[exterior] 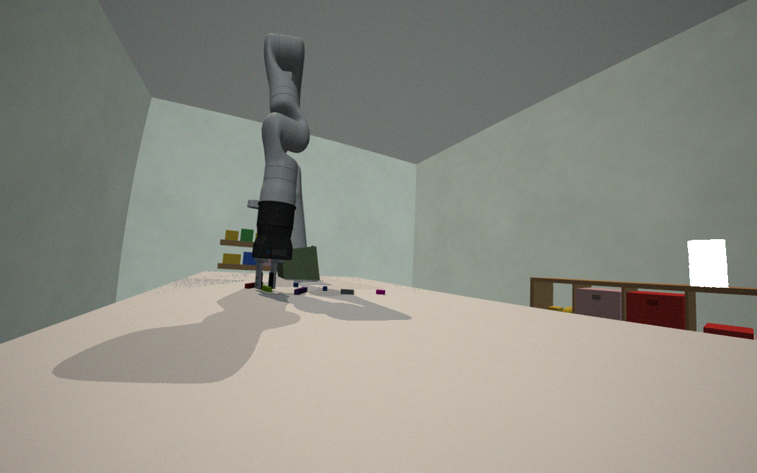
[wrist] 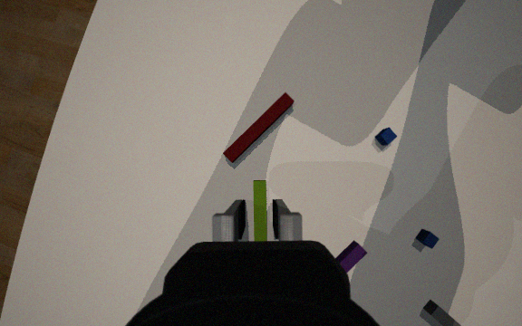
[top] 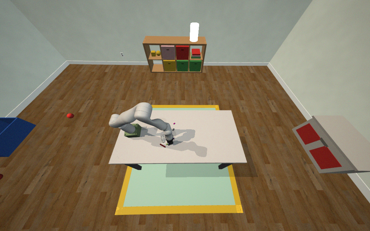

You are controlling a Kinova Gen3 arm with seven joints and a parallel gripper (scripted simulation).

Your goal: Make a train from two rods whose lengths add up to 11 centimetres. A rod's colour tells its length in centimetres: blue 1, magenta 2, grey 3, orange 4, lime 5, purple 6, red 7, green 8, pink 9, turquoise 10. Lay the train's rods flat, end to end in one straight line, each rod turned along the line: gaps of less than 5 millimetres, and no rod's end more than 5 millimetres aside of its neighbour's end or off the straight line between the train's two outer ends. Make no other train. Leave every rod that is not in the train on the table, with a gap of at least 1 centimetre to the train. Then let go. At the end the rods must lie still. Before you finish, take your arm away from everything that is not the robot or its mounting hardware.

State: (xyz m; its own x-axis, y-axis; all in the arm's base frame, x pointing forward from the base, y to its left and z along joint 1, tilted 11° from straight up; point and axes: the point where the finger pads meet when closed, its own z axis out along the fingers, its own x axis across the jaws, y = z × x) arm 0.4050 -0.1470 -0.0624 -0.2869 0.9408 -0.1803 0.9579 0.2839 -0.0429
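Now: the lime rod 2 cm below my hand. The rest, counted from my hand: small blue rod (2 cm behind, 14 cm to the left, 2 cm below); purple rod (3 cm ahead, 7 cm to the left, 2 cm below); red rod (7 cm behind, 2 cm to the right, 2 cm below).
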